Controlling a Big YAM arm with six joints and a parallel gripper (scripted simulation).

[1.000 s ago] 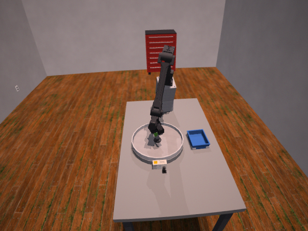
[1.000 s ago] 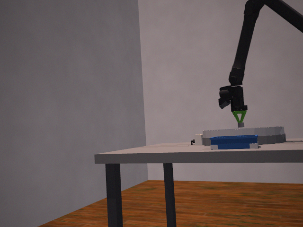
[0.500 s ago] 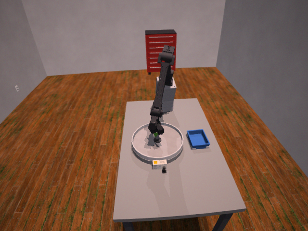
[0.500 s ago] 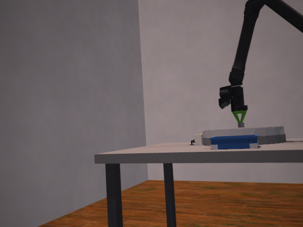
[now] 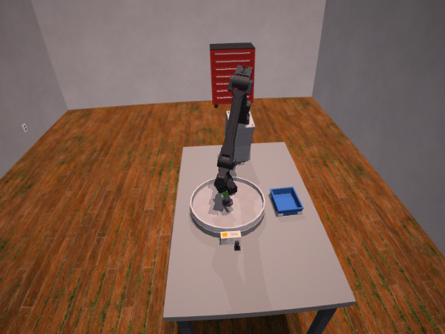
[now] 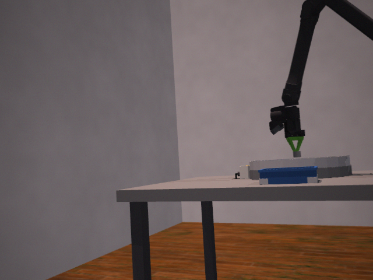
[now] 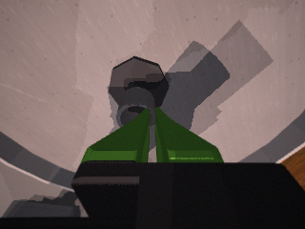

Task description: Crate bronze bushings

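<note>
The turning table is 6 cm below my hand, 1 cm to the left of it and 1 cm behind it. Also, from my hand: blue crate (35 cm to the left, 9 cm below, 8 cm behind).
</note>
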